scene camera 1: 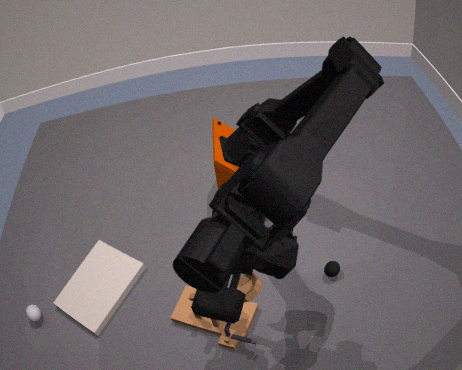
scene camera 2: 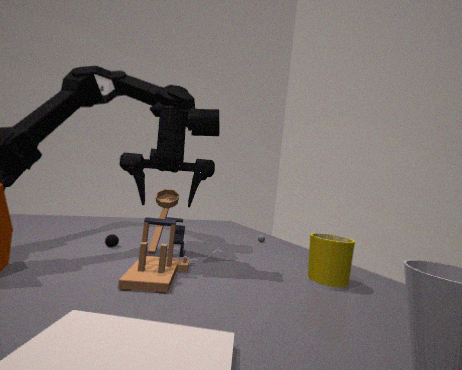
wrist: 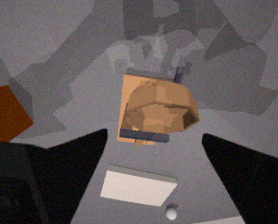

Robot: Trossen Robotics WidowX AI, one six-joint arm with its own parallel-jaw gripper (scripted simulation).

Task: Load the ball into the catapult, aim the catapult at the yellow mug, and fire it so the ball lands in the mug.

Observation:
My gripper [scene camera 1: 226, 289] is open and holds nothing. I also see a yellow mug [scene camera 2: 330, 256], a flat white sheet [scene camera 2: 78, 333] and a wooden catapult [scene camera 2: 149, 273].
The flat white sheet shows as well in scene camera 1 [scene camera 1: 93, 294] and in the wrist view [wrist: 125, 184]. The wooden catapult is seen too in the wrist view [wrist: 151, 108]. My gripper also shows in scene camera 2 [scene camera 2: 166, 206] and in the wrist view [wrist: 154, 135]. Scene camera 1 misses the yellow mug: it is out of frame. The wrist view does not show the yellow mug: it is out of frame.

